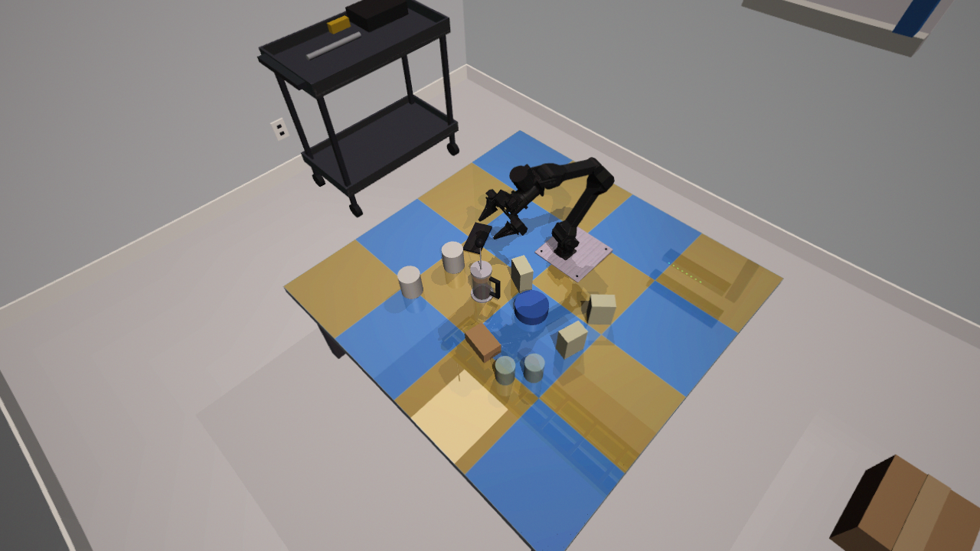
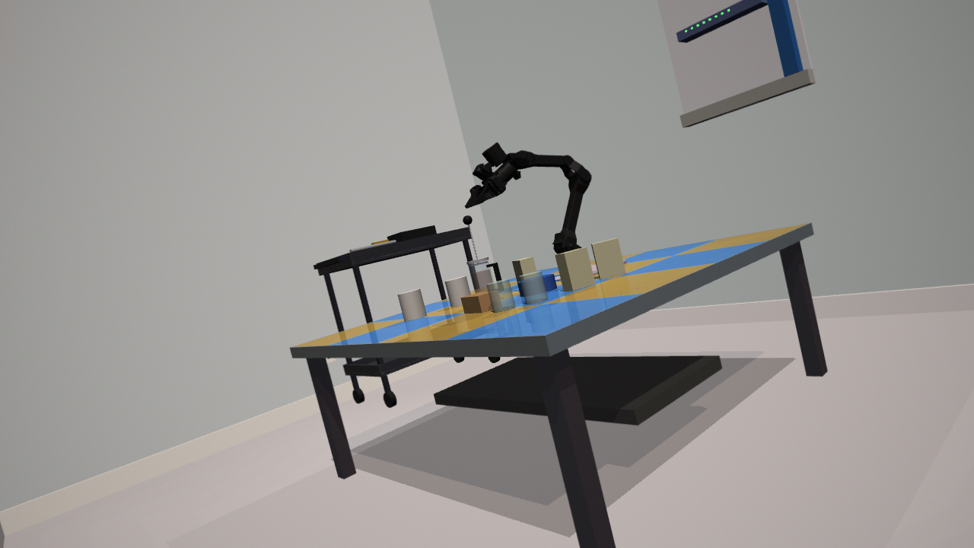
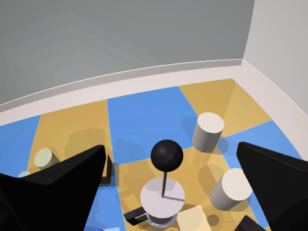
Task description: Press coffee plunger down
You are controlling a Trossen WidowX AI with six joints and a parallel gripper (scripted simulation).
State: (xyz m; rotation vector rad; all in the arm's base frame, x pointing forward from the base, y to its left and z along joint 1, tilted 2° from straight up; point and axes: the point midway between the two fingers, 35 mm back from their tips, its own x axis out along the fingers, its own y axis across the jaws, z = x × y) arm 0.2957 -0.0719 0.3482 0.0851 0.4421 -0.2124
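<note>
The glass coffee press lies 2 cm ahead of my gripper tip, 1 cm to the left of it and 19 cm below it. Round my gripper tip: dark flat slab (15 cm behind, 22 cm to the right, 32 cm below); blue disc (5 cm behind, 17 cm to the left, 31 cm below).
</note>
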